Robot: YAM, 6 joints.
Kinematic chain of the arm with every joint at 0, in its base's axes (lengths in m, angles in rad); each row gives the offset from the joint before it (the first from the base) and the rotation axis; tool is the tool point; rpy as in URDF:
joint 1: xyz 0 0 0.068 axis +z
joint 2: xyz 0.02 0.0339 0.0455 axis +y
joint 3: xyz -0.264 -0.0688 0 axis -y
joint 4: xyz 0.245 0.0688 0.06 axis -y
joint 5: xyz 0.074 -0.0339 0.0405 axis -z
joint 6: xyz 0.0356 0 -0.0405 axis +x
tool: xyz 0 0 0 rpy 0 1.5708 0
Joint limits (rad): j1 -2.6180..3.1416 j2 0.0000..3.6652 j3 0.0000..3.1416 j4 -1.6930..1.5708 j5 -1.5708..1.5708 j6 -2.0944..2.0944
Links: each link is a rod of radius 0.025 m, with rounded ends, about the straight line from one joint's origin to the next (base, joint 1, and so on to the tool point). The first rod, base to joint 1, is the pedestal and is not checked.
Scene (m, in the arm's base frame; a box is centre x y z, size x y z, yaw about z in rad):
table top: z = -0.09
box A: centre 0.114 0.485 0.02 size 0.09 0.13 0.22 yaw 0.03
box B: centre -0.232 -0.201 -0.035 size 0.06 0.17 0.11 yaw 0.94
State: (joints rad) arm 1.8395 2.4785 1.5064 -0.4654 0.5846 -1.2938
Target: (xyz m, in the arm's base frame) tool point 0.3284 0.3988 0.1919
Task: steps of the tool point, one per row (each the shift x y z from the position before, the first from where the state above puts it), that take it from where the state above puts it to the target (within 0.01 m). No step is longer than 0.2 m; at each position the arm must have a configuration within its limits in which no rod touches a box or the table.
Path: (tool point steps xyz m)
1: -0.0015 0.0805 0.1062
2: 0.0130 0.0390 0.1391
3: 0.1516 -0.0054 -0.0207
4: 0.1414 -0.0486 -0.0194
5: 0.1190 -0.0860 -0.0180

